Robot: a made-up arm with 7 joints. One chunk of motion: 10 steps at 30 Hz.
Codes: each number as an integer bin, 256 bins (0 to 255) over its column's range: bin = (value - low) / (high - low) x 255, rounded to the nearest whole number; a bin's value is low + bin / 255 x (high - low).
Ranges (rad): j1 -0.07..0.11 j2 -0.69..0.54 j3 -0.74..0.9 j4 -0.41..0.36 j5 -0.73..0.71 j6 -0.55..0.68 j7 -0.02..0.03
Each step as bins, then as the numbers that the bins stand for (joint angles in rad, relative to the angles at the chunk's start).
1 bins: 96 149 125 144 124 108 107
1 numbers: -0.0022 0.0287 0.0639 0.0248 -0.0298 -0.0291 0.0010
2 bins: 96 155 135 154 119 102 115
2 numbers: -0.0022 0.0576 0.1282 0.0550 -0.0580 -0.0580 0.0025
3 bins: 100 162 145 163 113 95 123
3 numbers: 0.0006 0.0914 0.1925 0.0822 -0.0919 -0.0918 0.0041
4 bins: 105 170 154 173 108 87 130
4 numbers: 0.0041 0.1300 0.2504 0.1124 -0.1201 -0.1304 0.0055
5 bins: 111 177 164 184 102 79 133
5 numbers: 0.0084 0.1638 0.3147 0.1456 -0.1540 -0.1689 0.0061
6 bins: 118 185 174 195 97 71 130
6 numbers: 0.0133 0.2024 0.3791 0.1788 -0.1822 -0.2075 0.0055
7 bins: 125 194 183 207 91 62 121
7 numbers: 0.0182 0.2458 0.4369 0.2151 -0.2161 -0.2509 0.0037
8 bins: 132 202 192 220 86 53 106
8 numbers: 0.0232 0.2844 0.4948 0.2543 -0.2444 -0.2944 0.0008
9 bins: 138 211 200 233 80 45 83
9 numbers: 0.0274 0.3278 0.5463 0.2936 -0.2782 -0.3329 -0.0037
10 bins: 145 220 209 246 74 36 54
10 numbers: 0.0324 0.3712 0.6042 0.3328 -0.3121 -0.3764 -0.0094
